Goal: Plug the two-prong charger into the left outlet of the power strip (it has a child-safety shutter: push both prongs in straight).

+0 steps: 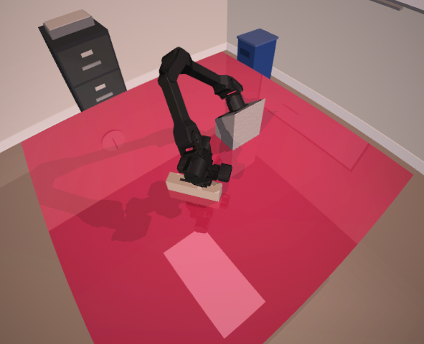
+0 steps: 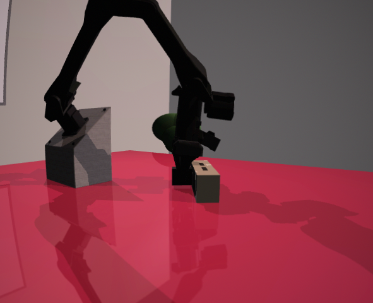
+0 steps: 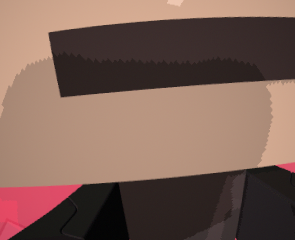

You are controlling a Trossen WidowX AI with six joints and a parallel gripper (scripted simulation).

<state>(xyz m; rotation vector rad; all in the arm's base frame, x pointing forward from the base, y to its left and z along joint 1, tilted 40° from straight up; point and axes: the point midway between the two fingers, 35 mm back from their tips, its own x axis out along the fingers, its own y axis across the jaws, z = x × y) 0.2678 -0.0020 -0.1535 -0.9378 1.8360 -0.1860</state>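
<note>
The charger lies 1 cm ahead of my gripper tip, 1 cm to the left of it and 1 cm above it.
</note>
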